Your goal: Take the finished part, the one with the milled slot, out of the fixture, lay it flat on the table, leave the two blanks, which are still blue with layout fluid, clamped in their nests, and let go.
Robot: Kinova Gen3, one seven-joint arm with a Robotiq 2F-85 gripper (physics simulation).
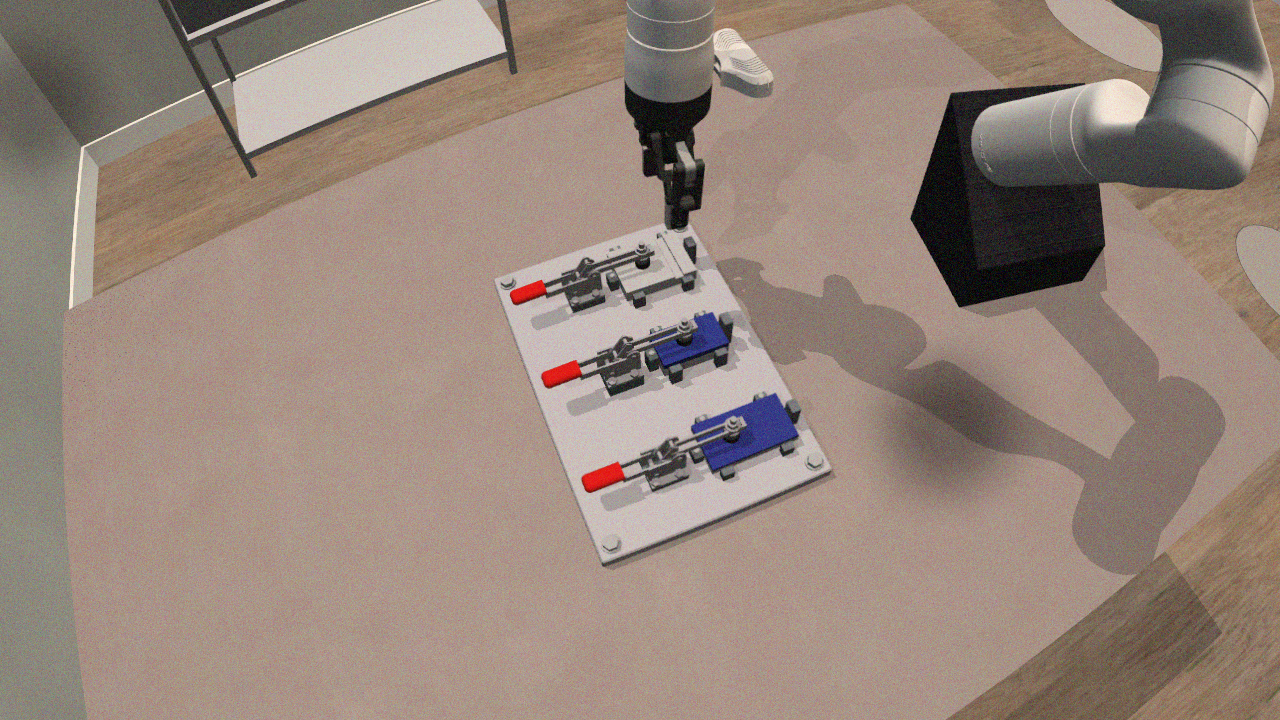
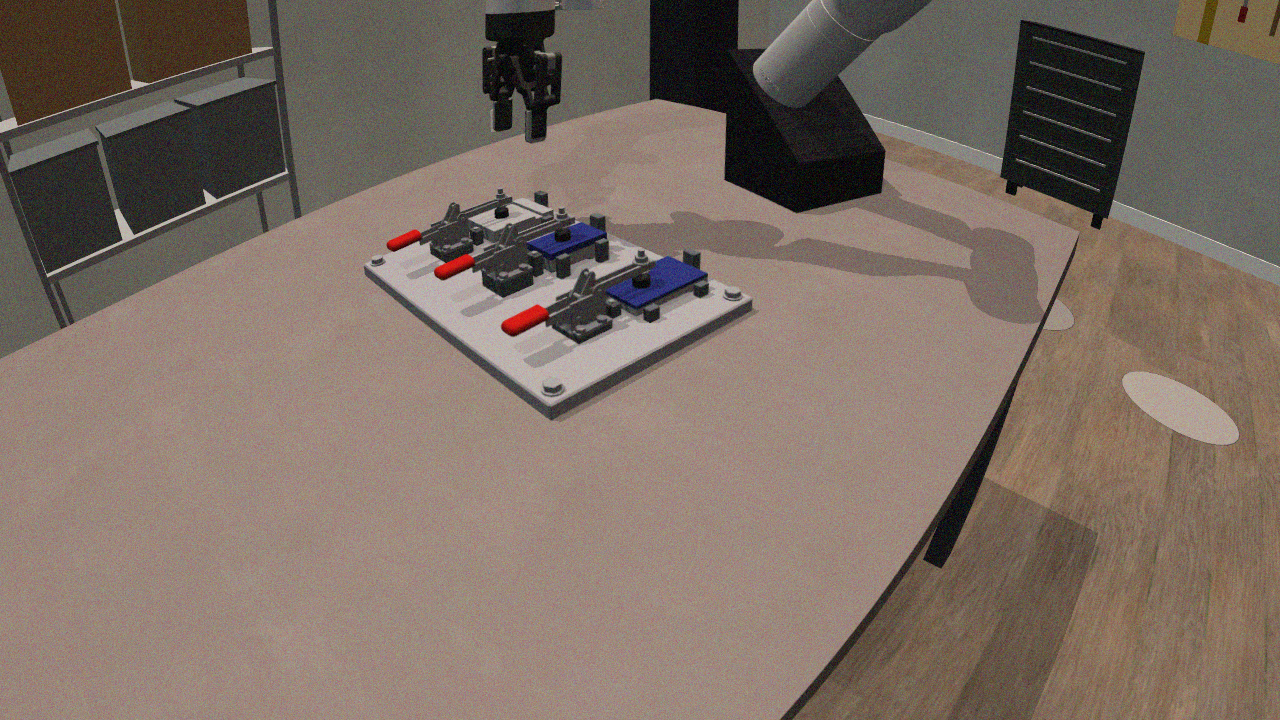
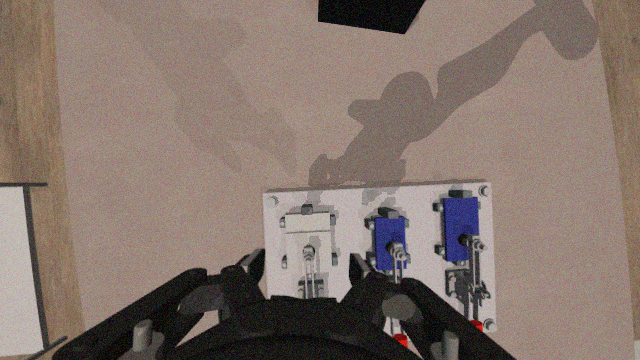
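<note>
The finished part, bare metal with a slot across it, lies in the end nest of the light fixture plate. Its toggle clamp, with a red handle, is down and its spindle is on the part. The smaller blue blank sits in the middle nest and the larger blue blank in the far nest, both under lowered clamps. My gripper is open and empty, above the finished part's end of the plate.
The other two red handles stick out on the same side as the first. The black robot pedestal stands beyond the nests' stop side. A shelf unit and a dark drawer cabinet stand off the table.
</note>
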